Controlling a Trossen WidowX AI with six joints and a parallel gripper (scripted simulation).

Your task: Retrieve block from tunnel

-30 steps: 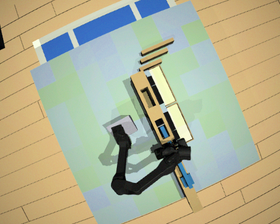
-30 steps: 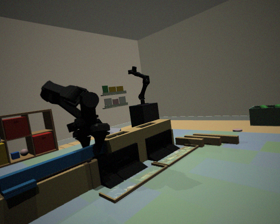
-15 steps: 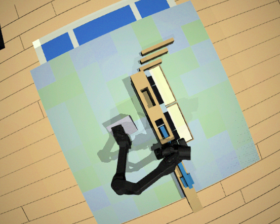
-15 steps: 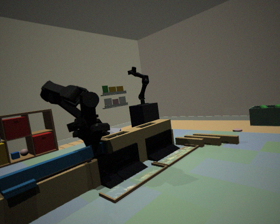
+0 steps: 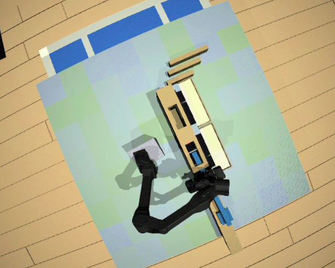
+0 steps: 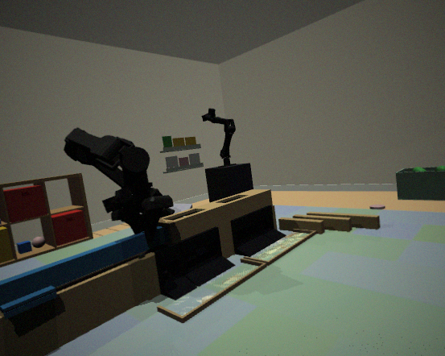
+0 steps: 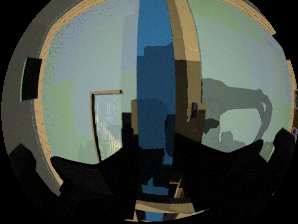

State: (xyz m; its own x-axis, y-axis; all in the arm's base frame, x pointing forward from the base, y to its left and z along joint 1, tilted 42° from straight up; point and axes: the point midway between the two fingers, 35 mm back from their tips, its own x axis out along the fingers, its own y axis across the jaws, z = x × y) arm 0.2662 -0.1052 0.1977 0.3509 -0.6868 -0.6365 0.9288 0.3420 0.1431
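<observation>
Right now my gripper tip is 2 cm short of the tan covered tunnel, 3 cm to the right of it and 5 cm above it.
</observation>
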